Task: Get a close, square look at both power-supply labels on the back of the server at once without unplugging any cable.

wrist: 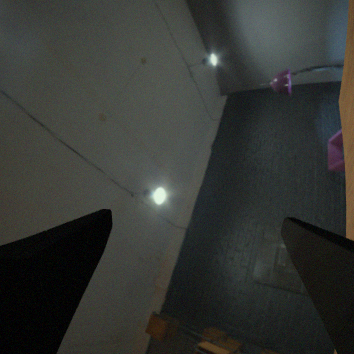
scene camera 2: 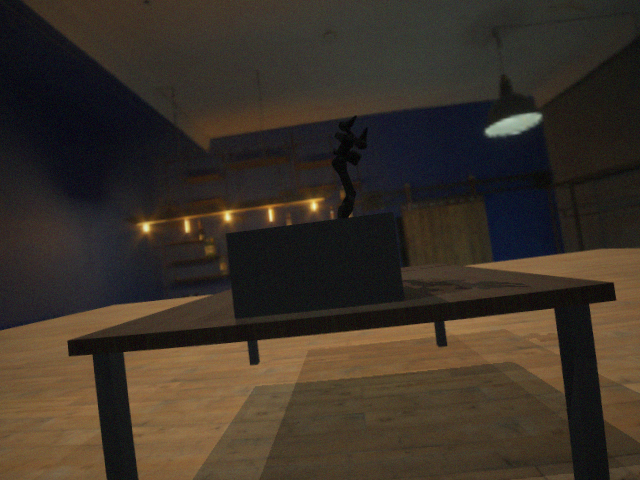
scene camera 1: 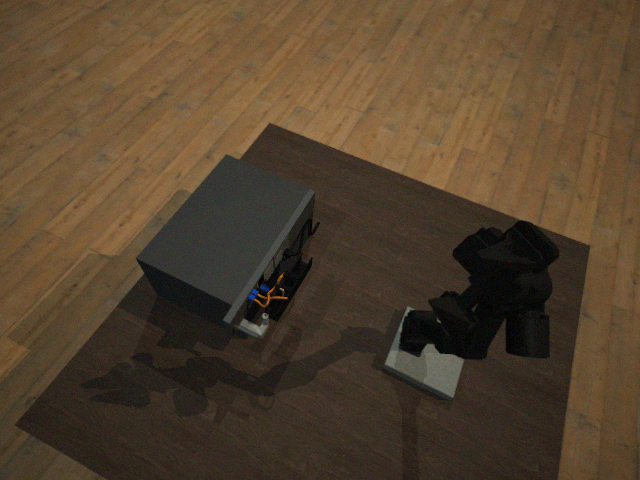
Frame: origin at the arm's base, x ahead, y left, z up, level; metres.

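Where they show: gripper, between the fingertips: (wrist: pixel 198 222) (scene camera 2: pixel 361 121) (scene camera 1: pixel 453 280); arm's base, origin of its link: (scene camera 1: pixel 412 343).
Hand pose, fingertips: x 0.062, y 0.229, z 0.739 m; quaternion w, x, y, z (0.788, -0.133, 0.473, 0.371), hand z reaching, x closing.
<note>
Each offset is from my fingertips to the top centre of the thing. "spot": to the spot under its first point. Level surfaces: height alone.
The dark grey server (scene camera 1: pixel 222 227) (scene camera 2: pixel 315 263) stands on the table. Its back, in shadow, faces the arm's side in scene camera 1. Orange cables {spot: 0.337 m ahead, 0.096 m right, 0.537 m down} (scene camera 1: pixel 268 297) with blue plugs {0.388 m ahead, 0.104 m right, 0.555 m down} (scene camera 1: pixel 253 294) and dark cables {spot: 0.356 m ahead, 0.280 m right, 0.616 m down} (scene camera 1: pixel 292 255) are at the back. The power-supply labels cannot be made out in any view. My gripper (scene camera 2: pixel 360 125) (wrist: pixel 198 222) is open, with no object between its fingers. It is raised high above the table, well apart from the server. The wrist view faces the ceiling and a dark wall, and the server does not show there.
The arm (scene camera 1: pixel 483 330) rises over a light grey base plate (scene camera 1: pixel 429 374) on the dark table {0.773 m down} (scene camera 1: pixel 361 434) (scene camera 2: pixel 170 330). A small pale piece {spot: 0.353 m ahead, 0.035 m right, 0.626 m down} (scene camera 1: pixel 253 328) and a dark ledge {spot: 0.301 m ahead, 0.116 m right, 0.573 m down} (scene camera 1: pixel 284 302) stick out at the server's back. Ceiling lights (wrist: pixel 159 195) (wrist: pixel 213 59) show in the wrist view.
</note>
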